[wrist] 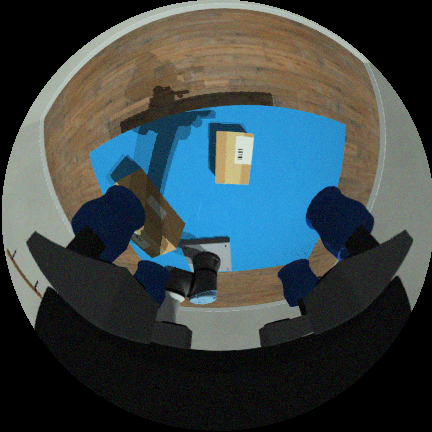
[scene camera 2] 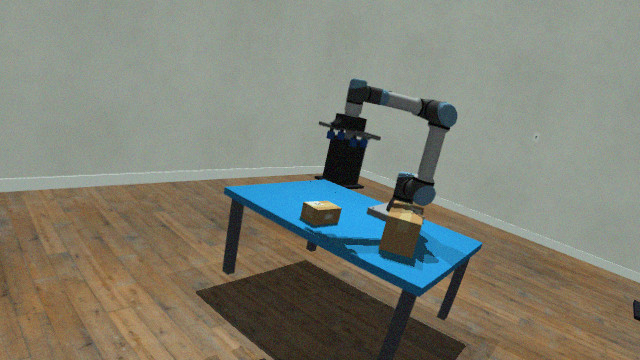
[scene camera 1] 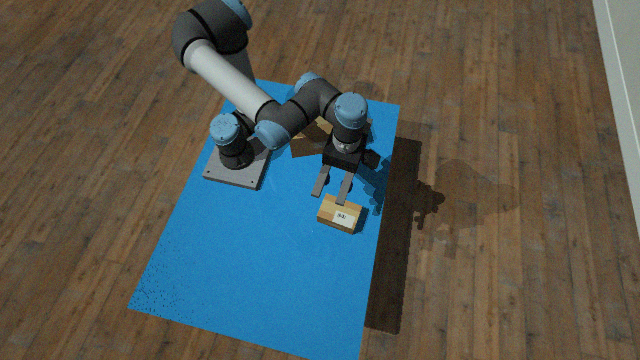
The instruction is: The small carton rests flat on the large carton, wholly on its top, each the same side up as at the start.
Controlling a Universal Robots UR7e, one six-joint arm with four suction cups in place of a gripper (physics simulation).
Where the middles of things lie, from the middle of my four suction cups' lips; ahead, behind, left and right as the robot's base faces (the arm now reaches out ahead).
My suction cup is now 20 mm short of the small carton (scene camera 1: 344, 218), 40 mm to the left of it and 360 mm above it. From my suction cup the other things lie so: large carton (scene camera 2: 402, 228): 170 mm behind, 300 mm to the left, 320 mm below.
